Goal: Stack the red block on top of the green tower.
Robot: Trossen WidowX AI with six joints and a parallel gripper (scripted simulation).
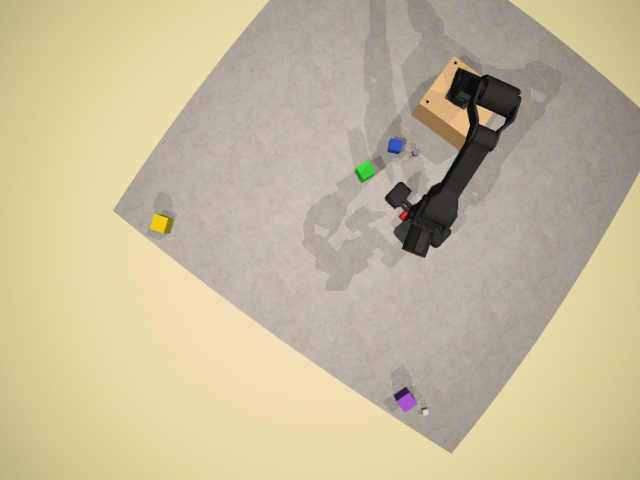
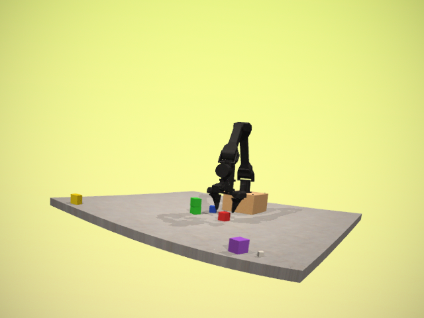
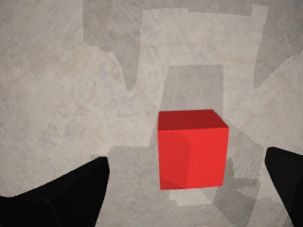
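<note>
Right now the red block is 2 cm below my gripper tip. From my gripper tip the other things lie so: small grey cube (18 cm behind, 8 cm to the right, 4 cm below); blue block (16 cm behind, 14 cm to the right, 3 cm below); purple block (46 cm ahead, 27 cm to the left, 2 cm below).
</note>
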